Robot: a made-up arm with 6 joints.
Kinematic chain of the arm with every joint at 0, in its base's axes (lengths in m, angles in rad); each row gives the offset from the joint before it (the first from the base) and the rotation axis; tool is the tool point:
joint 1: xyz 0 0 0.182 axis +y
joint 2: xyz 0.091 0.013 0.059 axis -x
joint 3: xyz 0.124 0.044 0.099 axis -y
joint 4: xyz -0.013 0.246 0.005 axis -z
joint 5: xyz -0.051 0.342 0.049 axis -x
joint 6: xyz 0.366 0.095 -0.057 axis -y
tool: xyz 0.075 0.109 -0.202
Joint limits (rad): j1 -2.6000..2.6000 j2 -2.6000..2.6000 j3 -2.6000..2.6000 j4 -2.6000..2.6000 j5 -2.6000..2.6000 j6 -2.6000..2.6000
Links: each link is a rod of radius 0.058 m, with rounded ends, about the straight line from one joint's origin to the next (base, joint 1, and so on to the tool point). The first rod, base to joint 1, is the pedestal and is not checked.
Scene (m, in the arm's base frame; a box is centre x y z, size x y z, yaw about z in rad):
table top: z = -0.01
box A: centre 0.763 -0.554 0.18 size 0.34 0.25 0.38 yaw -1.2
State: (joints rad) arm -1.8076 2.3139 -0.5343 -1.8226 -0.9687 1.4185
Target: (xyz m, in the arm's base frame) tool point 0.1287 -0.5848 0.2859
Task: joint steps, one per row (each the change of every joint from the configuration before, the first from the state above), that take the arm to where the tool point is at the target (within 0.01 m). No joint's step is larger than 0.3 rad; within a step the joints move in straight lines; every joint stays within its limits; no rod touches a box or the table.
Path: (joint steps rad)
1: -0.1846 -0.1223 0.2711 -0.0607 0.1585 -0.0711
2: -0.1845 -0.1224 0.2711 -0.0607 0.1586 -0.0710
3: -0.1846 -0.1223 0.2711 -0.0607 0.1585 -0.0711
4: -0.0268 -0.1656 0.2862 -0.1628 0.1269 -0.1555
5: -0.0269 -0.1656 0.2863 -0.1629 0.1269 -0.1555
6: -0.0268 -0.1657 0.2863 -0.1628 0.1269 -0.1554

